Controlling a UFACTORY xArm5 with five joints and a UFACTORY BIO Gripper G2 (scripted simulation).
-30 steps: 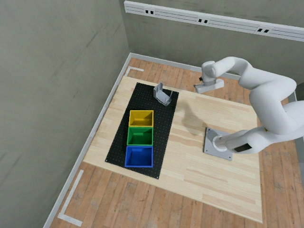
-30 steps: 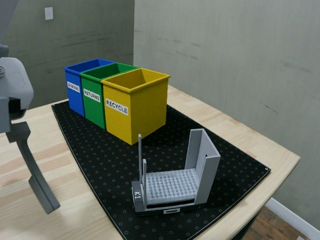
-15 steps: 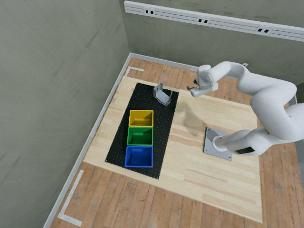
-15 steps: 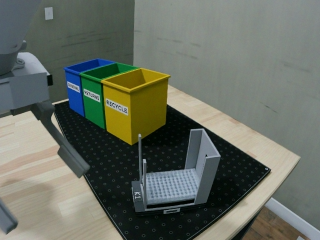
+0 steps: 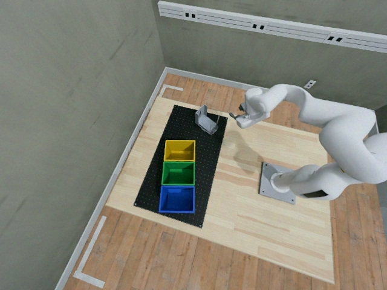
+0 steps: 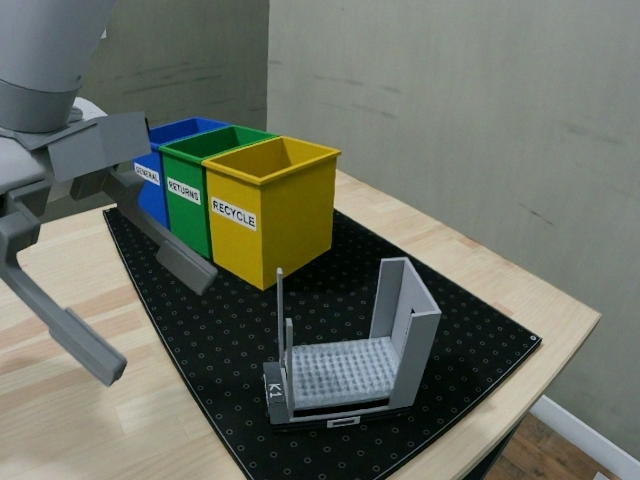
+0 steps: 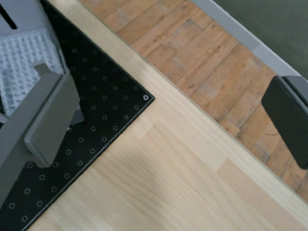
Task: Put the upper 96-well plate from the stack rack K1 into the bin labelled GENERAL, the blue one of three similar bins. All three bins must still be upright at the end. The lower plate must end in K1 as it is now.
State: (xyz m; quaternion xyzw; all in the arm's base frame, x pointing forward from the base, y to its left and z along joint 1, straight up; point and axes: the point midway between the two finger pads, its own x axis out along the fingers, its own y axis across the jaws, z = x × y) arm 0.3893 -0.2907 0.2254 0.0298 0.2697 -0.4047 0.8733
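Now: hand 20 cm above the clear 96-well plate, 19 cm short of it and 3 cm to the right of it. From my hand the other things lie so: green returns bin: 46 cm to the left, 24 cm ahead, 14 cm below; then yellow recycle bin: 34 cm to the left, 27 cm ahead, 14 cm below; then black plate: 21 cm below, 19 cm ahead, 3 cm to the left.
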